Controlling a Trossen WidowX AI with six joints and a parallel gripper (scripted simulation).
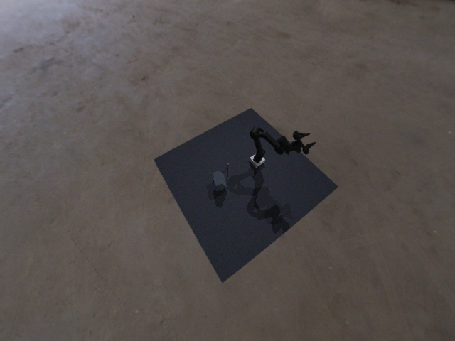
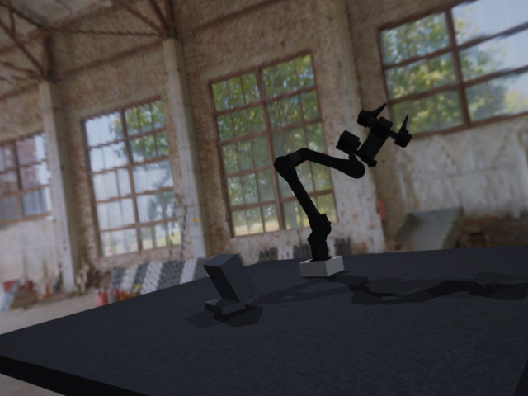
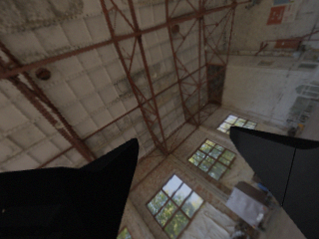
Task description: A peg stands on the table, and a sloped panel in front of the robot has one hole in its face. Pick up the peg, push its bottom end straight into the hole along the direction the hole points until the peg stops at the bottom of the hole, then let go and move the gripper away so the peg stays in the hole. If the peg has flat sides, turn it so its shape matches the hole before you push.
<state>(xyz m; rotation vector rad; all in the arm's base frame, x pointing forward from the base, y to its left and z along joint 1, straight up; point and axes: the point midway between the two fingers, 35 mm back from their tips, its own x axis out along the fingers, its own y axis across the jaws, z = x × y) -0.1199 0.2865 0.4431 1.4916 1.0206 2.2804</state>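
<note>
Now: the red peg 38 cm ahead of my gripper tip, 46 cm to the right of it and 46 cm below it. The rest, counted from my gripper tip: sloped panel: 55 cm ahead, 39 cm to the right, 44 cm below.
</note>
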